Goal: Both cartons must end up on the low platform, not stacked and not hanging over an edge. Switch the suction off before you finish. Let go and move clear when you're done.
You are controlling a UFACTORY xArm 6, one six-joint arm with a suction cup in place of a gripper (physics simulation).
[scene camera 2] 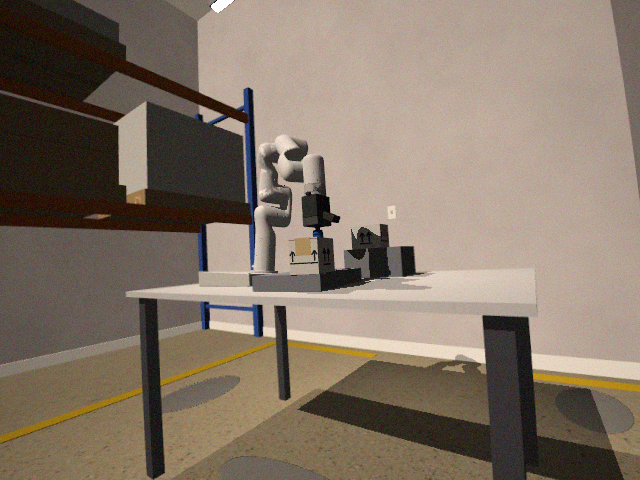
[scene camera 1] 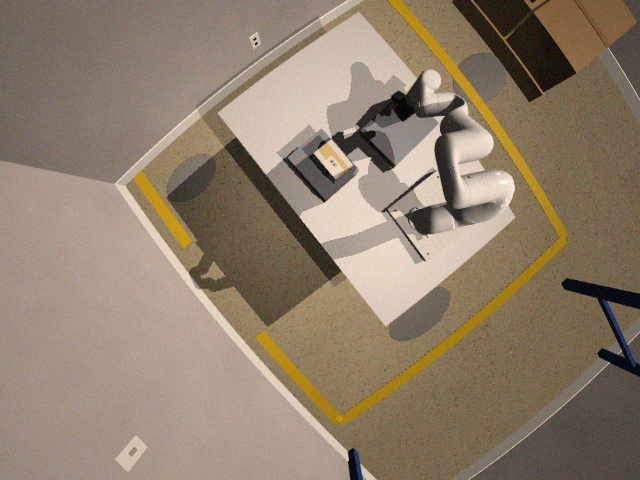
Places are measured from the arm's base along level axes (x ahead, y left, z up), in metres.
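Where they show: arm's base at its link origin: (scene camera 2: 264, 272).
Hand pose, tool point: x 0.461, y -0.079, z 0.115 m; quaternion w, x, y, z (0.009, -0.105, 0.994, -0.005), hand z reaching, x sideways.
Note:
Each offset is from my tool point to the centre of the thing. Level surfaces: height alone.
One carton {0.073 m ahead, 0.097 m right, 0.054 m down} (scene camera 2: 310, 255), pale with an orange patch and black arrows, stands upright on the low dark platform {0.017 m back, 0.028 m right, 0.130 m down} (scene camera 2: 286, 282) (scene camera 1: 413, 140) in scene camera 2. The other carton {0.062 m back, 0.371 m left, 0.016 m up} (scene camera 1: 333, 161) (scene camera 2: 369, 236) stands on a taller dark block {0.039 m back, 0.401 m left, 0.094 m down} (scene camera 2: 356, 261) (scene camera 1: 305, 173). My black suction gripper (scene camera 2: 317, 234) is upright, its blue cup at the level of the first carton's top edge in scene camera 2. Whether the cup touches that carton or is partly behind it, and whether suction holds, cannot be told. In scene camera 1 the wrist and shadows obscure that carton.
A second dark block (scene camera 2: 401, 260) stands beside the taller one. My arm's pale base plate (scene camera 2: 224, 279) is left of the platform in scene camera 2. All stand on the white table {0.154 m down} (scene camera 2: 465, 289) (scene camera 1: 385, 294). A rack with blue posts (scene camera 2: 249, 180) stands on the left.

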